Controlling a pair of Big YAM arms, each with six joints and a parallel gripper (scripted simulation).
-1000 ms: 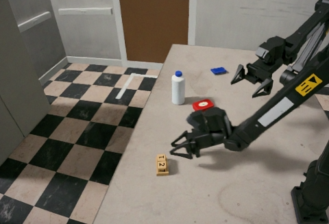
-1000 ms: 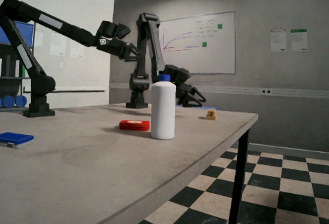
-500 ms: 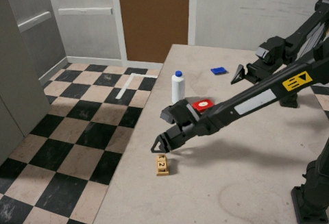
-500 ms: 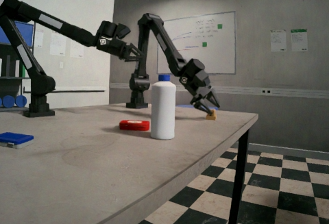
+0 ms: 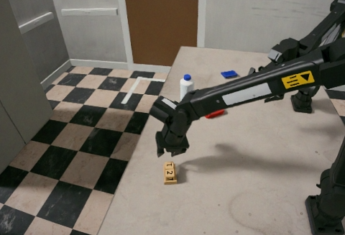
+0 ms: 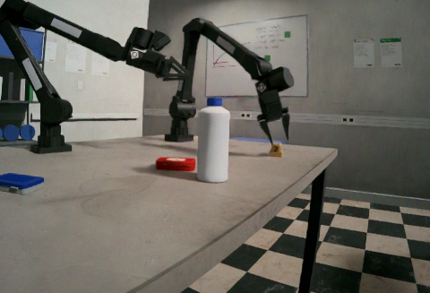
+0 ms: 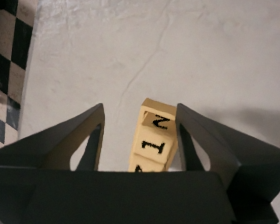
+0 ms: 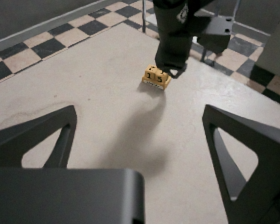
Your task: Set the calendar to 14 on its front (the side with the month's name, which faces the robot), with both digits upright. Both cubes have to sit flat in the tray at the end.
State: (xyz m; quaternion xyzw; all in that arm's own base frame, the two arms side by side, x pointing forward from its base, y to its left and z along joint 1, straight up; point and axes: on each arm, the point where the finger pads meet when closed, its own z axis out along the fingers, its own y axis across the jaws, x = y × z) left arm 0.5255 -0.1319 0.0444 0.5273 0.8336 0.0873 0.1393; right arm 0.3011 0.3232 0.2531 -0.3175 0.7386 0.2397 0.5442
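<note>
Now: the wooden calendar tray 5 cm below my left hand, 4 cm to the left of it and 3 cm behind it. Also, from my left hand: bottle: 35 cm to the right, 2 cm ahead, 2 cm above; blue flat box: 70 cm to the right, 15 cm behind, 5 cm below; red flat box: 35 cm to the right, 10 cm behind, 4 cm below.
</note>
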